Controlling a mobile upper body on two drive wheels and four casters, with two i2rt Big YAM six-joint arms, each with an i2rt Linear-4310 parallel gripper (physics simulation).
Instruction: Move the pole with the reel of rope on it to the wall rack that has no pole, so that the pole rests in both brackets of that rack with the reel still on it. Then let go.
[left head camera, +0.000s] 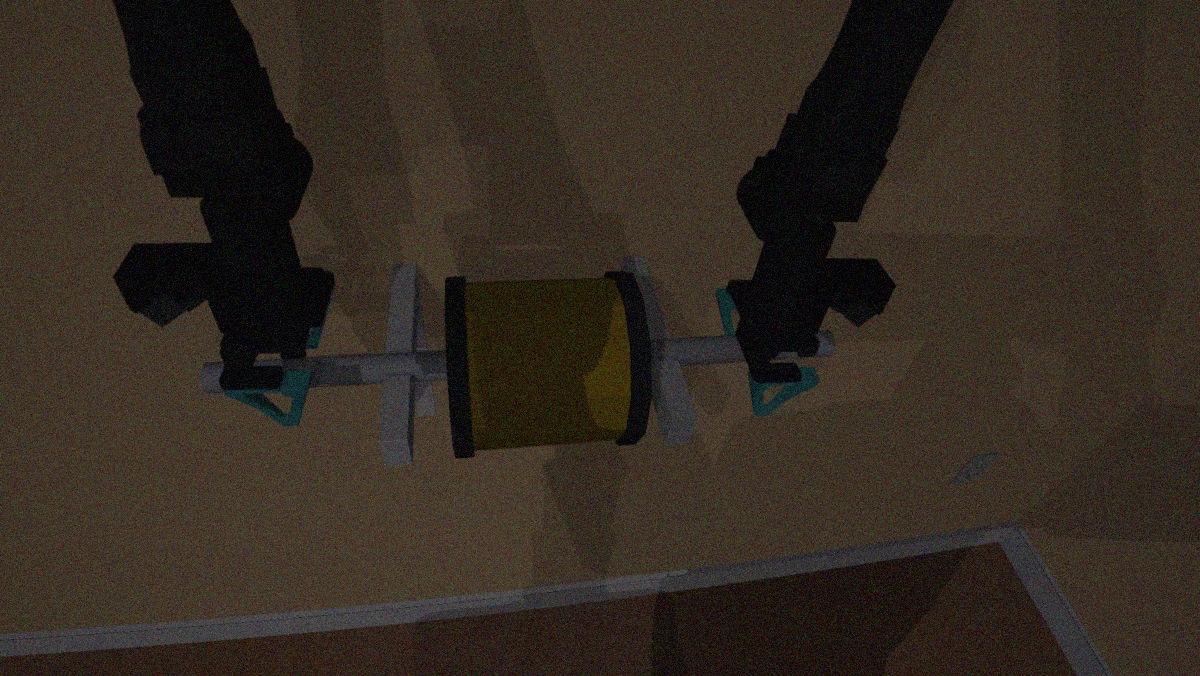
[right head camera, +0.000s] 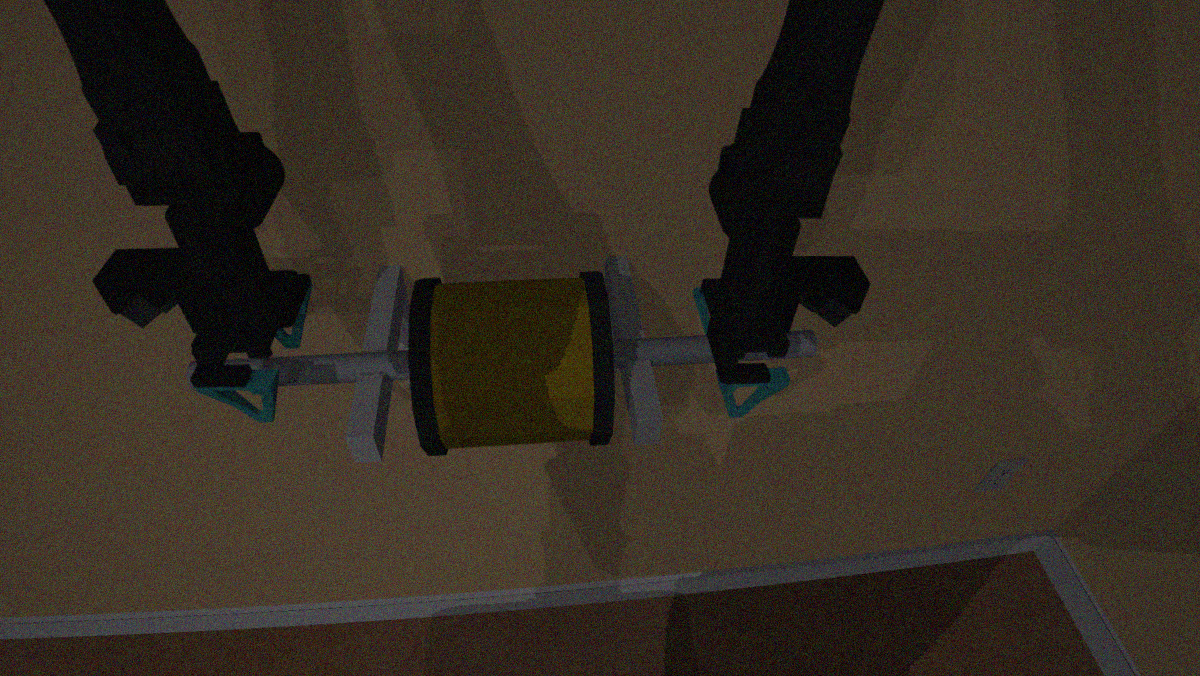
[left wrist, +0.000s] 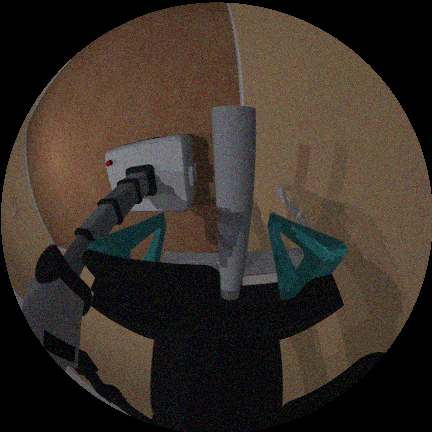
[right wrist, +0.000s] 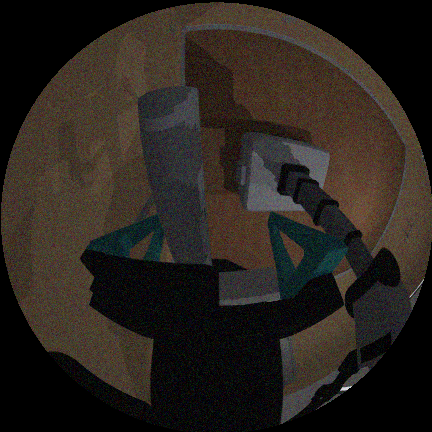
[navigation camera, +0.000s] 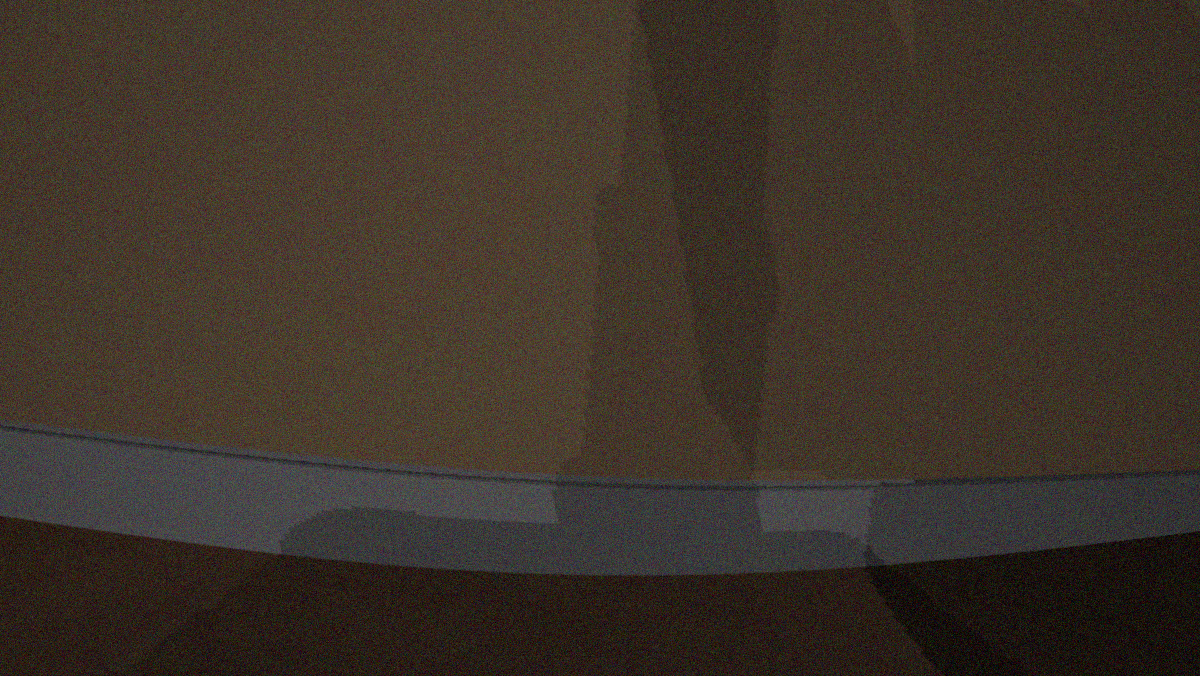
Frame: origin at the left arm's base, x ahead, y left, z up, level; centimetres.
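Seen in the pictures: left gripper, fingertip midpoint: (left head camera: 301, 384) (right head camera: 280, 382) (left wrist: 216, 218); right gripper, fingertip midpoint: (left head camera: 746, 380) (right head camera: 725, 381) (right wrist: 216, 217).
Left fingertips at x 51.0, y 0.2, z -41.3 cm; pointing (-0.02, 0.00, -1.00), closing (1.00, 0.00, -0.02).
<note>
Offsets run from my left fingertips to a thing's middle. "spot": to the spot under its first point.
The grey pole (left head camera: 352, 369) (right head camera: 327, 367) (left wrist: 234, 160) (right wrist: 172, 145) lies across two pale wall brackets @(spot: dx -7.1, dy -9.7, dz +0.9 cm) (left head camera: 397, 436) @(spot: dx -5.5, dy -35.1, dz +0.9 cm) (left head camera: 675, 411) (right head camera: 367, 424) (right head camera: 644, 411). The yellow reel with black flanges @(dx +2.5, dy -23.1, dz -0.3 cm) (left head camera: 537, 361) (right head camera: 503, 361) is on it, between the brackets. My left gripper (left head camera: 298, 366) (right head camera: 278, 362) (left wrist: 216, 218) is open, with the pole's left end between its spread fingers. My right gripper (left head camera: 749, 351) (right head camera: 726, 352) (right wrist: 216, 217) is open at the right end; in the right wrist view the pole runs nearer the left-hand finger. The bracket seats are partly hidden.
A pale skirting strip (left head camera: 470, 600) (right head camera: 470, 600) (navigation camera: 655, 537) runs between tan wall and brown floor. A small wall plate @(dx +21.4, dy -119.7, dz -59.7 cm) (left head camera: 978, 467) (right head camera: 1000, 474) is at the lower right. My pale base (left wrist: 172, 150) (right wrist: 265, 195) stands on the floor. No second rack shows.
</note>
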